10 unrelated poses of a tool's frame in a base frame.
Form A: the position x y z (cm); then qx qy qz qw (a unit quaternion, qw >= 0).
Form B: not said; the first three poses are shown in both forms.
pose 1, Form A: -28.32 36.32 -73.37 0.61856 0.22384 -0.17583 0.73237
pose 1, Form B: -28.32 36.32 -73.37 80.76 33.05 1.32
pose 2, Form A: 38.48 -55.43 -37.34 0.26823 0.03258 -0.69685 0.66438
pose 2, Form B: 38.48 -55.43 -37.34 20.01 24.65 -88.32
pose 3, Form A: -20.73 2.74 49.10 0.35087 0.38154 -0.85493 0.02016
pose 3, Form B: -20.73 2.74 49.10 -54.06 37.98 162.79
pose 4, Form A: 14.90 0.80 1.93 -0.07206 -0.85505 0.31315 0.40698
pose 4, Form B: 14.90 0.80 1.93 -128.50 -40.61 150.13
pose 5, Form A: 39.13 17.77 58.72 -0.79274 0.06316 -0.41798 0.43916
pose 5, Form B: 39.13 17.77 58.72 -109.47 -37.39 -36.02
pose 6, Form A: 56.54 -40.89 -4.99 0.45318 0.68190 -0.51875 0.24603
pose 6, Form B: 56.54 -40.89 -4.99 -125.12 53.68 142.23
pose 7, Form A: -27.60 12.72 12.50 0.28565 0.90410 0.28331 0.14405
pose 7, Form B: -27.60 12.72 12.50 143.31 5.66 143.05
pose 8, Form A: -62.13 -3.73 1.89 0.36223 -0.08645 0.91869 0.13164
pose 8, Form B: -62.13 -3.73 1.89 -5.02 -43.50 165.69
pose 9, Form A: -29.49 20.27 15.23 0.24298 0.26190 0.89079 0.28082
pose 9, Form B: -29.49 20.27 15.23 39.00 -16.61 139.09
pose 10, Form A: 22.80 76.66 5.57 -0.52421 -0.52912 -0.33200 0.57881
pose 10, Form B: 22.80 76.66 5.57 -113.20 -73.86 37.81
